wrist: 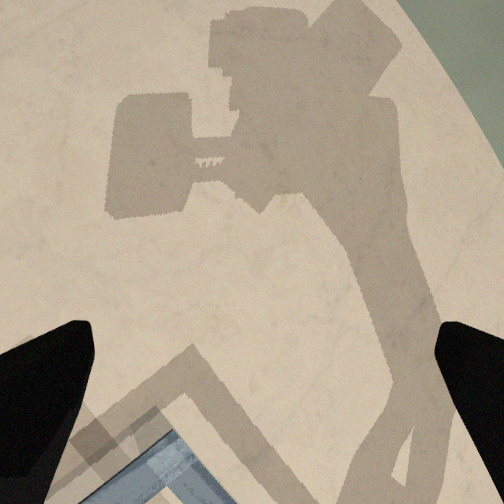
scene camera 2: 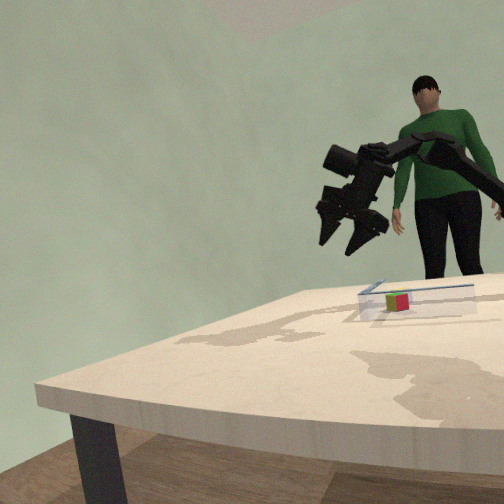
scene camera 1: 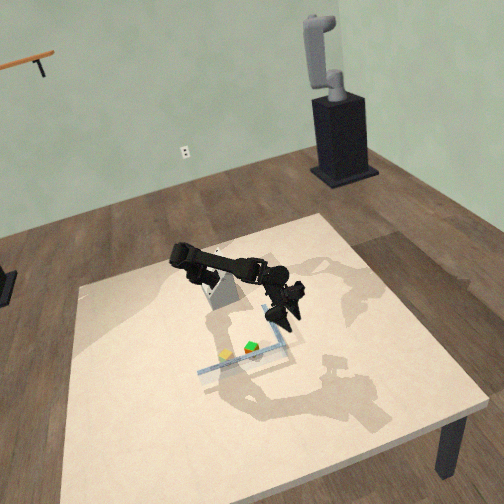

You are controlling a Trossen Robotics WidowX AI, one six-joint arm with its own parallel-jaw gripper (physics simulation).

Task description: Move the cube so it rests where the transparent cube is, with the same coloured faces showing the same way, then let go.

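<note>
The cube (scene camera 1: 252, 347) is small, with green, red and yellow faces, and sits on the table inside a low glassy frame; in scene camera 2 the cube (scene camera 2: 397, 301) shows a red and a green side. A second small yellowish cube shape (scene camera 1: 226, 354) lies just left of it, likely the transparent one. My gripper (scene camera 1: 290, 316) hangs open and empty above the table, up and to the right of the cube; it also shows in scene camera 2 (scene camera 2: 350, 232). In the wrist view only the two dark fingertips (wrist: 250, 400) and table show, no cube.
The glassy frame (scene camera 1: 245, 350) has a raised rail along the front and right; its corner shows in the wrist view (wrist: 160, 465). A grey arm on a black pedestal (scene camera 1: 340, 130) stands behind the table. A person figure (scene camera 2: 440, 180) stands beyond the table.
</note>
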